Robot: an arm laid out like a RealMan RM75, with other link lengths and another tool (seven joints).
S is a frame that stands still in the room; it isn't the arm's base.
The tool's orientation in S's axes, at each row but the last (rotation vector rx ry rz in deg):
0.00, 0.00, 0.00
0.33, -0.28, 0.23
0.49, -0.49, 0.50
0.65, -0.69, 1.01
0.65, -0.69, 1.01
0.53, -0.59, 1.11
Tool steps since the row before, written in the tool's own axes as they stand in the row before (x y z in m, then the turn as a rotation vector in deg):
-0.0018, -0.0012, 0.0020, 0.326, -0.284, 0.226
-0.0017, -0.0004, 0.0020, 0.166, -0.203, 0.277
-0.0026, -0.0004, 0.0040, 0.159, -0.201, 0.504
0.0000, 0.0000, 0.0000, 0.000, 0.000, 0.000
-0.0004, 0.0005, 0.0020, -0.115, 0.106, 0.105
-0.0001, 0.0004, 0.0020, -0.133, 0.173, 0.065
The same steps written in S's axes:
-0.0018, -0.0012, 0.0020, 0.326, -0.284, 0.226
-0.0017, -0.0004, 0.0020, 0.165, -0.204, 0.277
-0.0026, -0.0005, 0.0040, 0.156, -0.204, 0.504
0.0000, 0.0000, 0.0000, 0.000, 0.000, 0.000
-0.0004, 0.0005, 0.0020, -0.118, 0.103, 0.105
-0.0001, 0.0004, 0.0020, -0.137, 0.170, 0.065

